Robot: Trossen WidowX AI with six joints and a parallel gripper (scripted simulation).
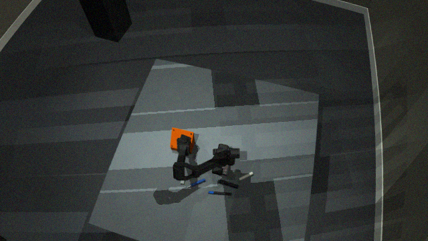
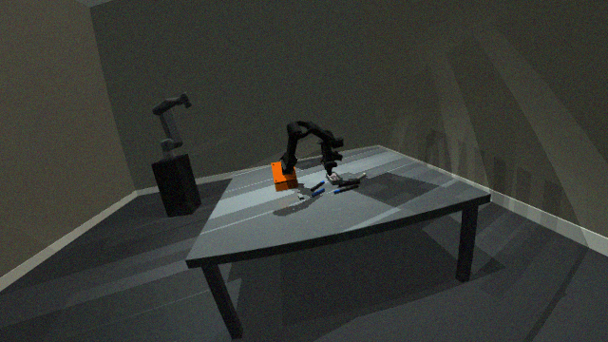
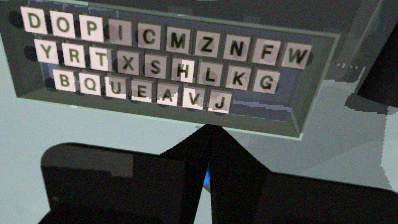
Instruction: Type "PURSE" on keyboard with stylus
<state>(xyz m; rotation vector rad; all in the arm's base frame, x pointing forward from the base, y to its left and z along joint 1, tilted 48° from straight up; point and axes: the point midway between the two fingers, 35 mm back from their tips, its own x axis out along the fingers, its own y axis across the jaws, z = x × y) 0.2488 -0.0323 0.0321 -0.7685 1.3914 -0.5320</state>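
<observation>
Right now my gripper tip is 11 cm past the blue stylus, 18 cm to the left of it and 3 cm above it. Round my gripper tip: white cylinder 18 cm ahead, 1 cm to the right, 3 cm below; then stylus tip 13 cm behind, 20 cm to the right, 3 cm below; then grey block 18 cm behind, 17 cm to the right, 4 cm below.
</observation>
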